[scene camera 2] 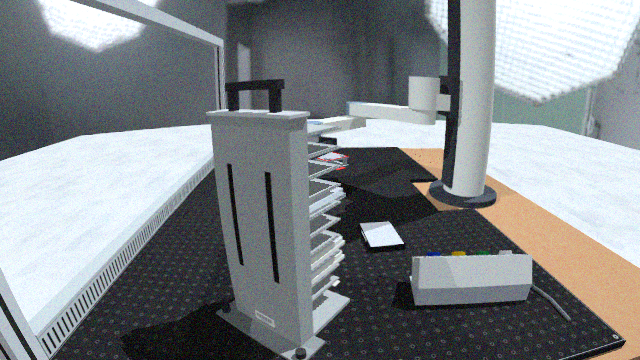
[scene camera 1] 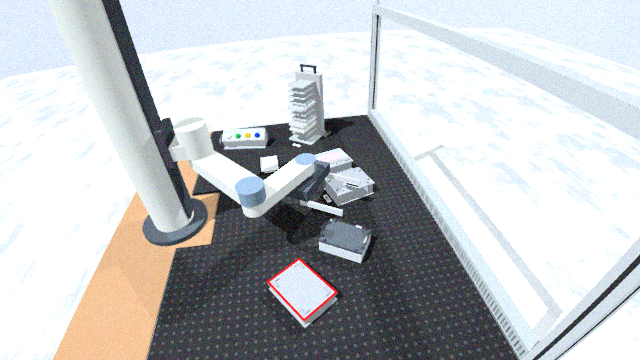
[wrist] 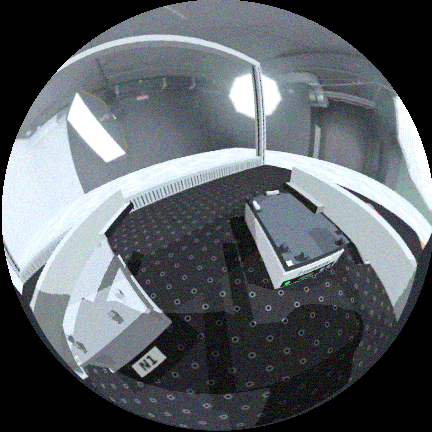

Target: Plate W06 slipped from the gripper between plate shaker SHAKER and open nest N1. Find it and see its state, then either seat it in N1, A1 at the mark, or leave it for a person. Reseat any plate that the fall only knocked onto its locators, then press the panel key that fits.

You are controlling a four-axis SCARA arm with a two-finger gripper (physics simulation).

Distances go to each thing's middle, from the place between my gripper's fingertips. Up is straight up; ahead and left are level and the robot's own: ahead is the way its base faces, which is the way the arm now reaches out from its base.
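There is the shaker (scene camera 1: 341,239), which I see 9 cm below my hand, 10 cm to the right of it and 4 cm behind it.
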